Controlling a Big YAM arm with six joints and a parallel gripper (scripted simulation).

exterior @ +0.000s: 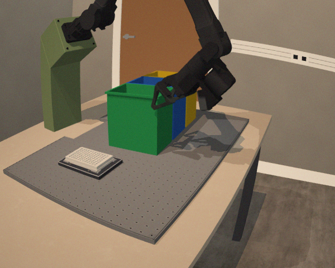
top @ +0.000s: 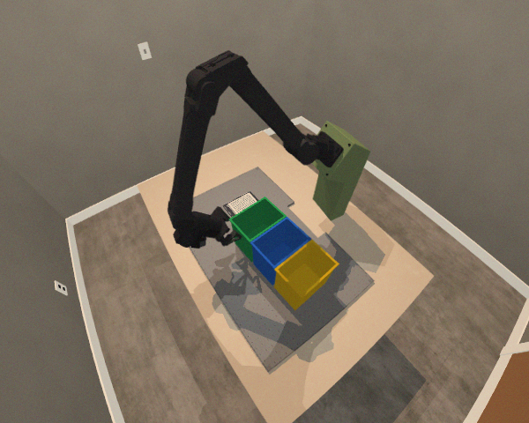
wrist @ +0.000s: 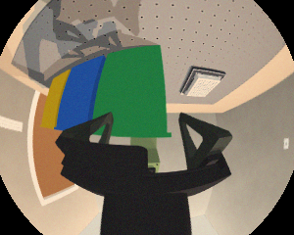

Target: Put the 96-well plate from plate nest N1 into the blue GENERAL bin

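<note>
The white 96-well plate lies 12 cm behind my hand, 20 cm to the right of it and 14 cm below it. Also, from my hand: black plate nest (12 cm behind, 20 cm to the right, 15 cm below); blue bin (12 cm behind, 14 cm to the left, 7 cm below); green bin (10 cm behind, 1 cm to the left, 7 cm below).
</note>
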